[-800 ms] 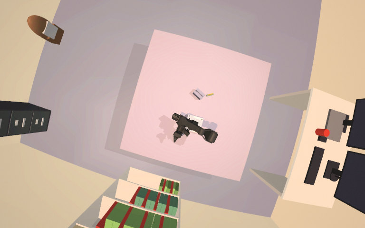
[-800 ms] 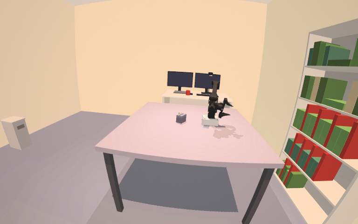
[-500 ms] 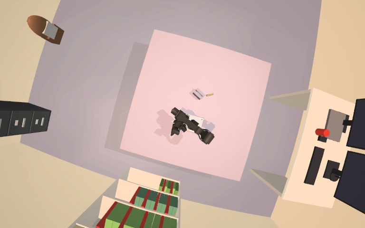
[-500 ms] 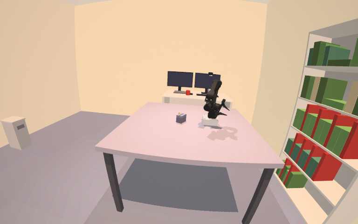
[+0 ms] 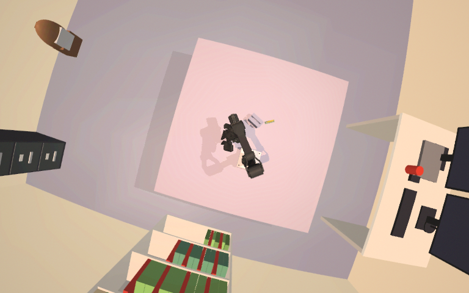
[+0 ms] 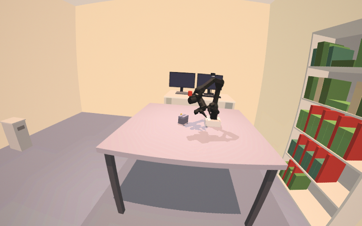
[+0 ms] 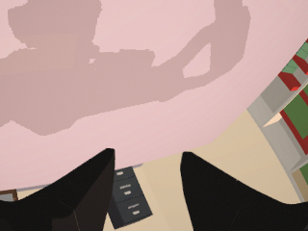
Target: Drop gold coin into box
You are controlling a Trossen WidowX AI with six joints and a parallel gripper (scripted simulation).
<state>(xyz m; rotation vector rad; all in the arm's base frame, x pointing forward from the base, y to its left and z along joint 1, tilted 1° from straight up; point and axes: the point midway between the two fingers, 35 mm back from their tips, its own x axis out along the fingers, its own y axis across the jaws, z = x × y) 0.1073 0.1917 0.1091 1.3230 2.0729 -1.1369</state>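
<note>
My gripper tip is now 320 mm to the left of the gold coin, 230 mm short of it and 110 mm above it.
</note>
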